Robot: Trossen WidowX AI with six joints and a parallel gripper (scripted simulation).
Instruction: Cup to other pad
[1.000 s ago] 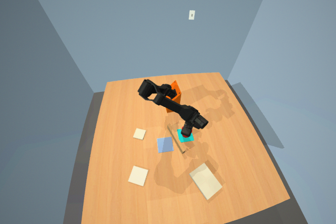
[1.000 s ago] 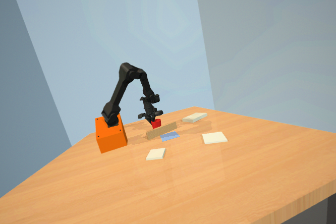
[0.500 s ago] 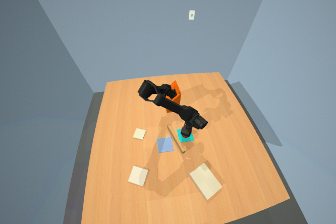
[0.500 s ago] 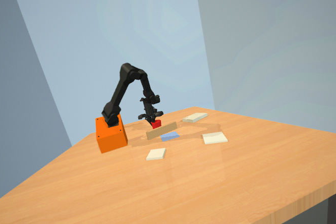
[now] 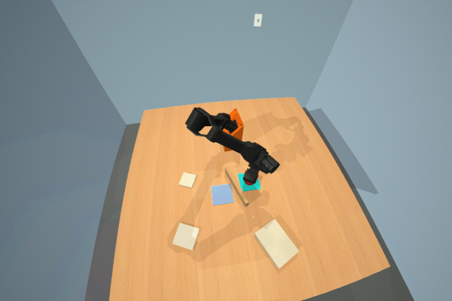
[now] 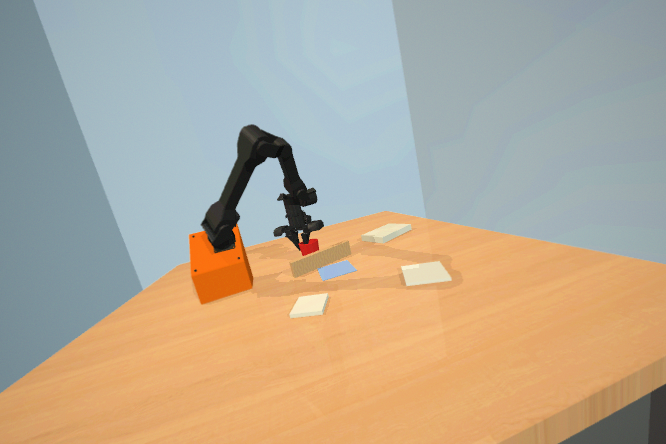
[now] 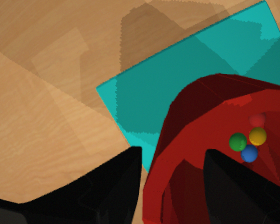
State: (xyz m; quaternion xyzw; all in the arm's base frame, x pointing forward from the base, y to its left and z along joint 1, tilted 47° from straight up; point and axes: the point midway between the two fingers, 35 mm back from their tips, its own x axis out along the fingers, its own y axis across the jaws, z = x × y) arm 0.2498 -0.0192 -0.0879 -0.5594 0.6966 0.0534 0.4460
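Now: the red cup 2 cm to the right of my gripper tip, 2 cm ahead of it and 1 cm below it. Also, from my gripper tip: low wooden wall (10 cm to the right, 5 cm ahead, 3 cm below); then blue pad (18 cm to the right, 7 cm ahead, 5 cm below).
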